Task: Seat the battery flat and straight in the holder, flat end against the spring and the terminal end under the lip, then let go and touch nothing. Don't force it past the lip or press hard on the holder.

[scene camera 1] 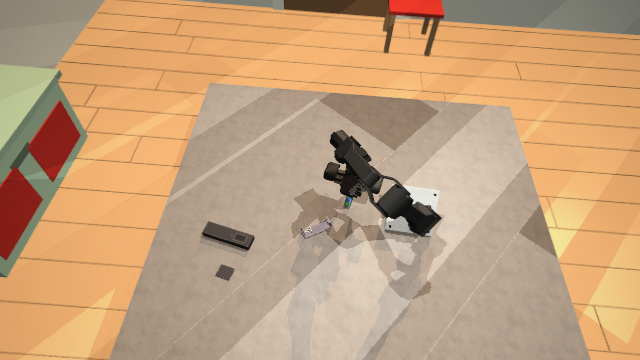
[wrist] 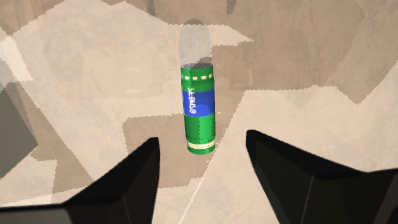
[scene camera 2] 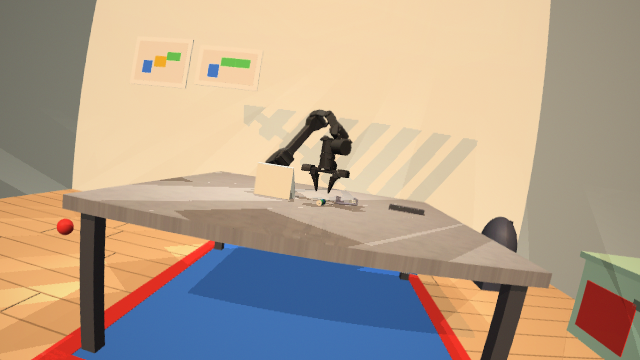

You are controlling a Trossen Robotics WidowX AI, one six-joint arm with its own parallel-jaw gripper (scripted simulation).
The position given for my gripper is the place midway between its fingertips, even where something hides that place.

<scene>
I see my gripper [scene camera 1: 350, 192] and a black remote-like bar [scene camera 1: 212, 230].
My gripper is seen too in the wrist view [wrist: 203, 141] and in scene camera 2 [scene camera 2: 322, 192].
</scene>
